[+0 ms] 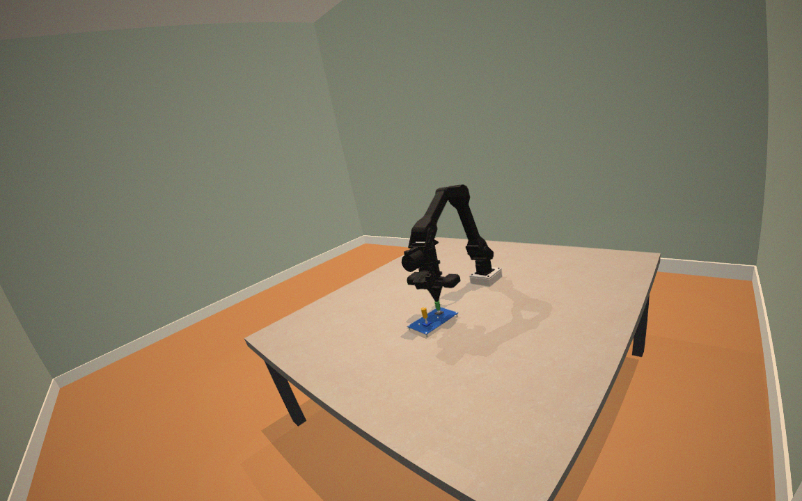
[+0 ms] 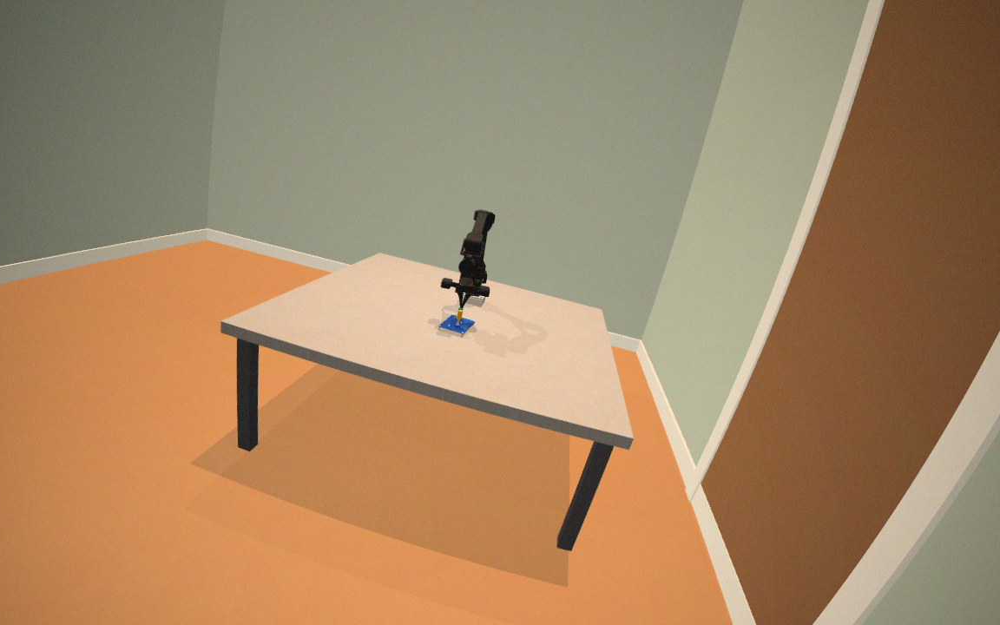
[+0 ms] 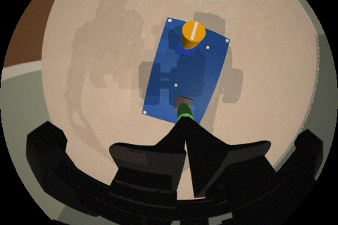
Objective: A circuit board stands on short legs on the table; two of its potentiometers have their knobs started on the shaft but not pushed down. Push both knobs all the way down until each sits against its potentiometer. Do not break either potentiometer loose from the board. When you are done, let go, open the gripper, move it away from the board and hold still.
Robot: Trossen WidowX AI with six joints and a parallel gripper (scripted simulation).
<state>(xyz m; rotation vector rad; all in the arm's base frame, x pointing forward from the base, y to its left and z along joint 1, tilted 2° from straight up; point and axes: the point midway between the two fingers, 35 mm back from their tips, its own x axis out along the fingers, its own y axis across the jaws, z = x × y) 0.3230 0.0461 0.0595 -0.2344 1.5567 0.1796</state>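
Now: gripper tip 2 cm above the green knob. Round my gripper tip: orange knob 8 cm ahead, 2 cm to the left.
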